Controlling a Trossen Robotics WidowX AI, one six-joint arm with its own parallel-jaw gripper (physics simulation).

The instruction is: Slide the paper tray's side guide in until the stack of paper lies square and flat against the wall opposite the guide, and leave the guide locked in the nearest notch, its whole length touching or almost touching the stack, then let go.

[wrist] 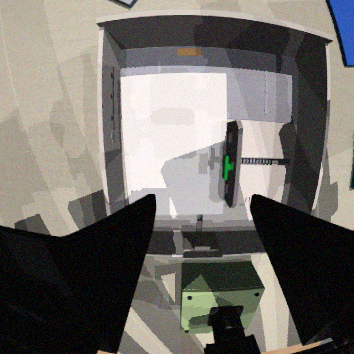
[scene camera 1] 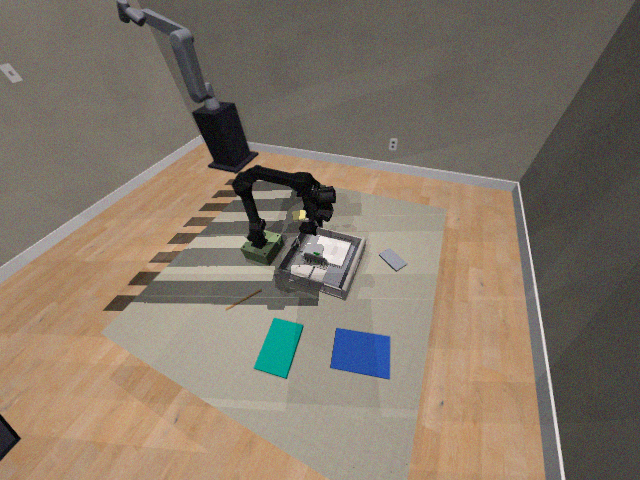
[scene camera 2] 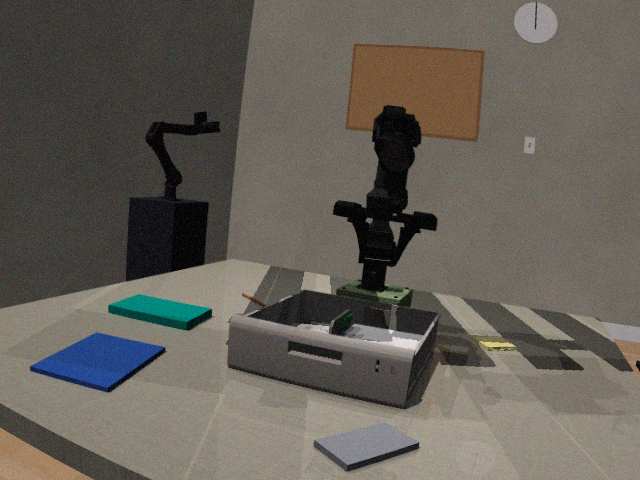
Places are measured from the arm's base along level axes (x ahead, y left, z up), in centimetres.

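Pixels of known places: gripper, fingertip midpoint: [wrist: 203, 201] [scene camera 1: 318, 231] [scene camera 2: 378, 262]; arm's base at its link origin: [wrist: 224, 315] [scene camera 1: 259, 242] [scene camera 2: 372, 288].
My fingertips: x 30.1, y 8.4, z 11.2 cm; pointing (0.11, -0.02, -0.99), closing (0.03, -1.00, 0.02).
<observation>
Ahead of a thing's pixels: the offset from my fingertips to its top centre.
The grey paper tray @[dz -9.4, dx +3.2, dy -3.6 cm] [scene camera 1: 356, 266] [scene camera 2: 320, 369] [wrist: 200, 32] stands upright on the table. The white paper stack @[dz -14.7, dx +2.0, dy +2.4 cm] [scene camera 1: 336, 250] [scene camera 2: 405, 341] [wrist: 155, 100] lies flat in it, its long edge along the left wall in the wrist view and looking square to it. The side guide [scene camera 1: 312, 253] [scene camera 2: 338, 321] [wrist: 232, 165], dark with a green lever, stands upright at the stack's opposite edge, touching or nearly touching it. Whether it is locked in a notch cannot be told. My gripper [scene camera 2: 377, 262] [wrist: 203, 201] is open and empty, raised above the tray's end nearest my base, clear of the guide.
My green base [scene camera 1: 262, 249] [wrist: 222, 305] stands behind the tray. A teal slab @[dz -17.2, dx +3.0, dy -46.6 cm] [scene camera 1: 279, 347] [scene camera 2: 160, 311], a blue slab @[dz -18.2, dx +32.7, dy -36.3 cm] [scene camera 1: 360, 353] [scene camera 2: 98, 360], a grey slab @[dz -18.0, dx +33.9, dy +10.4 cm] [scene camera 1: 392, 259] [scene camera 2: 367, 445], a yellow block @[dz -17.8, dx -25.1, dy +23.3 cm] [scene camera 1: 299, 215] [scene camera 2: 497, 344] and a thin brown stick @[dz -18.3, dx -23.1, dy -35.3 cm] [scene camera 1: 244, 299] lie around it.
</observation>
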